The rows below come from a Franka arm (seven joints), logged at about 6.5 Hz.
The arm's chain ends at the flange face. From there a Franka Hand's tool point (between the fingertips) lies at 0.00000 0.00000 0.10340 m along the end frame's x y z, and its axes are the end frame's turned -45 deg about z.
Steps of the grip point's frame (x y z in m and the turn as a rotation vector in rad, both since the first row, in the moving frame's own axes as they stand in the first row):
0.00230 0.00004 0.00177 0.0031 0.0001 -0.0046
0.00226 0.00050 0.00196 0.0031 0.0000 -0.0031
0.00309 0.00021 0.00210 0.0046 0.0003 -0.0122
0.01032 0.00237 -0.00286 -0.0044 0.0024 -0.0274
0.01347 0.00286 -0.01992 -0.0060 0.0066 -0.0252
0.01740 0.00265 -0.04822 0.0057 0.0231 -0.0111
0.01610 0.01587 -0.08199 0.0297 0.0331 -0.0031
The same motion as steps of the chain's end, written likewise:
0.00187 -0.00136 0.00177 0.0023 -0.0021 -0.0046
0.00218 -0.00102 0.00196 0.0022 -0.0022 -0.0031
0.00265 -0.00168 0.00210 0.0035 -0.0030 -0.0122
0.00847 -0.00576 -0.00286 -0.0014 0.0048 -0.0274
0.01063 -0.00745 -0.01992 0.0004 0.0089 -0.0252
0.01292 -0.00832 -0.04819 0.0204 0.0123 -0.0111
0.02236 0.00443 -0.08189 0.0444 0.0024 -0.0031

